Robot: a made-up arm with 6 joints.
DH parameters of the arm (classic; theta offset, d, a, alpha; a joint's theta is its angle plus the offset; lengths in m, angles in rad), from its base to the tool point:
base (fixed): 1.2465 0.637 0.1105 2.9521
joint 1: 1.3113 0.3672 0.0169 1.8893
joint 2: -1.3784 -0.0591 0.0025 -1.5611
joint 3: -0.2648 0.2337 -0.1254 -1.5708
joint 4: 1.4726 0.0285 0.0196 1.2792
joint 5: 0 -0.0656 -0.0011 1.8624
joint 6: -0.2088 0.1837 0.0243 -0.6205
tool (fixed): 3.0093 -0.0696 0 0
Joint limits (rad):
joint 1: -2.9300..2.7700
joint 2: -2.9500..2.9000
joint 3: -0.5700..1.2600
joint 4: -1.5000..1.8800
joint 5: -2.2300..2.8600
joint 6: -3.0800..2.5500
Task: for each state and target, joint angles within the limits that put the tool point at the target. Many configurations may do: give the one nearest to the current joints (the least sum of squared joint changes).
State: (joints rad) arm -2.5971 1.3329 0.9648 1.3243 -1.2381 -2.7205
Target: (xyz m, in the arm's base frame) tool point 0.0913 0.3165 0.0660
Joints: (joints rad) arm -1.7708 0.4640 0.9706 1.6571 -1.2487 -2.7422
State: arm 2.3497 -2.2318 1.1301 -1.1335 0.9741 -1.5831
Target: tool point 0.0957 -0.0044 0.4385
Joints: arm 2.1830 -1.7788 0.9238 -0.5880 0.7757 -1.3624
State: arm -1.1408 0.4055 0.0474 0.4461 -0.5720 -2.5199
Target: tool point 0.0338 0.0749 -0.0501
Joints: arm -1.3319 1.0010 0.0872 0.3523 -0.2694 -2.5730
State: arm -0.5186 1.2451 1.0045 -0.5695 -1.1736 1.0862
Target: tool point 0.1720 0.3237 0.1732
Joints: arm -0.4036 0.6965 1.2600 -0.7642 -0.8195 1.0138
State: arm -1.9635 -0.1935 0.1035 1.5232 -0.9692 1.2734
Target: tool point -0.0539 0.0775 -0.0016
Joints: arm -2.4732 0.5449 0.1221 1.6316 -0.7494 1.4538
